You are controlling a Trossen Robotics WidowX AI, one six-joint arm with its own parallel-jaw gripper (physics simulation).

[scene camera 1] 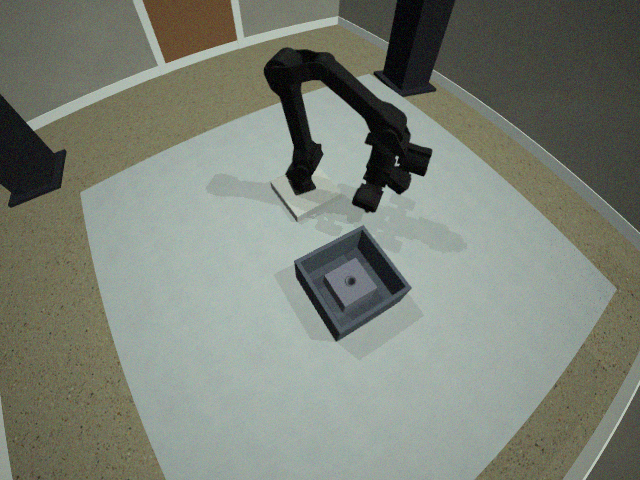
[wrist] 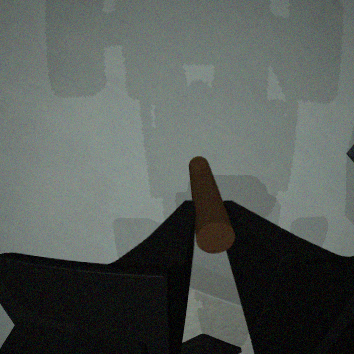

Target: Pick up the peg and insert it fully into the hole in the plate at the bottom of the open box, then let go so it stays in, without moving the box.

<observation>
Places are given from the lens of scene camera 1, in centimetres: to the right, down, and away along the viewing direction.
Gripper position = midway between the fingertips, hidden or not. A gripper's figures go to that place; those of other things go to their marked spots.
my gripper (scene camera 1: 369,199): 14, -11, 78
blue-grey box (scene camera 1: 310,269): -2, 7, 70
pale plate (scene camera 1: 349,284): 7, 11, 70
</observation>
